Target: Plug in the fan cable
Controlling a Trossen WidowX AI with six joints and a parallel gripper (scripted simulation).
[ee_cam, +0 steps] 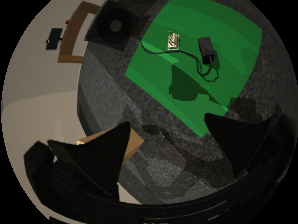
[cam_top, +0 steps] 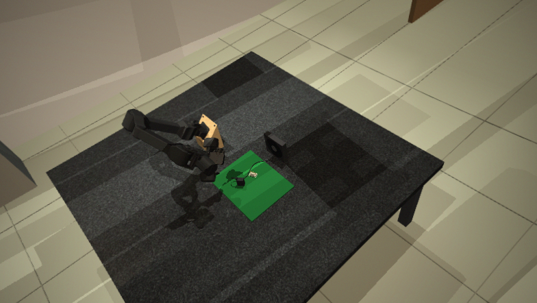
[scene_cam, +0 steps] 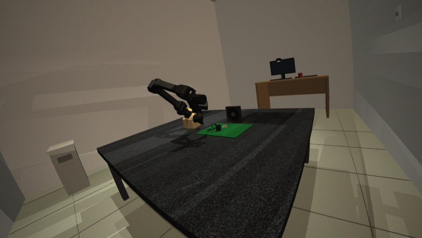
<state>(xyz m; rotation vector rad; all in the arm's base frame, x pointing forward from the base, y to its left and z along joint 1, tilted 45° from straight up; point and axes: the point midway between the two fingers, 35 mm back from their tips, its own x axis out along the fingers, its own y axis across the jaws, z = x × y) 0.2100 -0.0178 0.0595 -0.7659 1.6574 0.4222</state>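
Right now the dark fan plug is 11 cm ahead of my gripper tip, 3 cm to the left of it and 6 cm below it. Round my gripper tip: black fan (8 cm ahead, 25 cm to the left, 2 cm below); then green board (13 cm ahead, 7 cm to the left, 10 cm below).
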